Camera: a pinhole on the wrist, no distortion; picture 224 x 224 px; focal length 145.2 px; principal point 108.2 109.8 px. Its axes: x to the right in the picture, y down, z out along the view. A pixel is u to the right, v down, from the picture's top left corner.
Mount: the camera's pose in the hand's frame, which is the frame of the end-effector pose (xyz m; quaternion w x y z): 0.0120 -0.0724 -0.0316 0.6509 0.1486 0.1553 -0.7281
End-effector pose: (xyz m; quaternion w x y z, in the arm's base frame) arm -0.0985 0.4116 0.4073 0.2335 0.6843 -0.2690 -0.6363
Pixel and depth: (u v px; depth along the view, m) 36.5 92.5 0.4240
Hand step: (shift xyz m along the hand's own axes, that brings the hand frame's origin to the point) -0.0215 -0.0562 0.4425
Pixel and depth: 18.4 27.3 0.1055
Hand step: -0.0420 -0.0516 0.0934
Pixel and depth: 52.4 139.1 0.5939
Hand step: 0.1474 -0.1283 0.5990
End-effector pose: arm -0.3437 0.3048 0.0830 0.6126 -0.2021 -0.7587 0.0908
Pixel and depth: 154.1 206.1 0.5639
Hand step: 0.3564 -0.5088 0.3934
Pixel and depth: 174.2 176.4 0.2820
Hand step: 0.1227 -0.3198 0.1665
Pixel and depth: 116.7 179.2 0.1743
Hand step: 0.0912 -0.1634 0.1196
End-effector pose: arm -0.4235 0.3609 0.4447 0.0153 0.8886 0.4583 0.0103
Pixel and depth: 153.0 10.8 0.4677
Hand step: -0.3273 -0.3655 0.3429
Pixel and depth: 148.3 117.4 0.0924
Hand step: 0.0127 -0.1347 0.0414
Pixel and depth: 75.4 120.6 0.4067
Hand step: 0.0463 -0.1634 0.3750
